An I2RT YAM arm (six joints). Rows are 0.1 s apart.
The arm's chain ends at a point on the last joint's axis. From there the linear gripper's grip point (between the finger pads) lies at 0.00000 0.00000 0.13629 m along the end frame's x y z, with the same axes.
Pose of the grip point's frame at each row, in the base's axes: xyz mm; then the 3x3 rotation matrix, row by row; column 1 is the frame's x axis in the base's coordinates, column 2 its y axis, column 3 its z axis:
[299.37, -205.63, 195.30], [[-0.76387, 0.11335, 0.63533], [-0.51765, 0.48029, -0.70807], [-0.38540, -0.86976, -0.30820]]
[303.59, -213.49, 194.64], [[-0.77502, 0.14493, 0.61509], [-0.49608, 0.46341, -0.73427], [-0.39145, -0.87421, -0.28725]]
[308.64, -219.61, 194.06], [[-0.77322, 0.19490, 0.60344], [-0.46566, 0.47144, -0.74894], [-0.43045, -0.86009, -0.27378]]
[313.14, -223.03, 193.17], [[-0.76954, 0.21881, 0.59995], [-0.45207, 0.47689, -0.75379], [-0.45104, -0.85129, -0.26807]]
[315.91, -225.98, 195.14], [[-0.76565, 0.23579, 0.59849], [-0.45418, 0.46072, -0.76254], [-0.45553, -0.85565, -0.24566]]
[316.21, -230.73, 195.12], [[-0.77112, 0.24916, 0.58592], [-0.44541, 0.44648, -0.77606], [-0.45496, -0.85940, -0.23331]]
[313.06, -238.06, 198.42], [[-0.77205, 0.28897, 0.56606], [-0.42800, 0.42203, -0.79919], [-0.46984, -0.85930, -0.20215]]
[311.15, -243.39, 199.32], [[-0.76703, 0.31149, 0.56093], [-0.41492, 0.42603, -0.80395], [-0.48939, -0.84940, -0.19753]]
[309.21, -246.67, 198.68], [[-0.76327, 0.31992, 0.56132], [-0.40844, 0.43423, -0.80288], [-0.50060, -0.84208, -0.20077]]
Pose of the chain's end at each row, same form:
[212.78, -109.13, 237.30], [[-0.76387, 0.11335, 0.63533], [-0.51765, 0.48029, -0.70807], [-0.38540, -0.86976, -0.30820]]
[219.76, -113.42, 233.79], [[-0.77502, 0.14493, 0.61509], [-0.49608, 0.46341, -0.73427], [-0.39145, -0.87421, -0.28725]]
[226.40, -117.54, 231.37], [[-0.77322, 0.19490, 0.60344], [-0.46566, 0.47144, -0.74894], [-0.43045, -0.86009, -0.27378]]
[231.37, -120.30, 229.71], [[-0.76954, 0.21881, 0.59995], [-0.45207, 0.47689, -0.75379], [-0.45104, -0.85129, -0.26807]]
[234.34, -122.05, 228.62], [[-0.76565, 0.23579, 0.59849], [-0.45418, 0.46072, -0.76254], [-0.45553, -0.85565, -0.24566]]
[236.35, -124.96, 226.92], [[-0.77112, 0.24916, 0.58592], [-0.44541, 0.44648, -0.77606], [-0.45496, -0.85940, -0.23331]]
[235.91, -129.14, 225.97], [[-0.77205, 0.28897, 0.56606], [-0.42800, 0.42203, -0.79919], [-0.46984, -0.85930, -0.20215]]
[234.70, -133.82, 226.24], [[-0.76703, 0.31149, 0.56093], [-0.41492, 0.42603, -0.80395], [-0.48939, -0.84940, -0.19753]]
[232.71, -137.25, 226.04], [[-0.76327, 0.31992, 0.56132], [-0.40844, 0.43423, -0.80288], [-0.50060, -0.84208, -0.20077]]

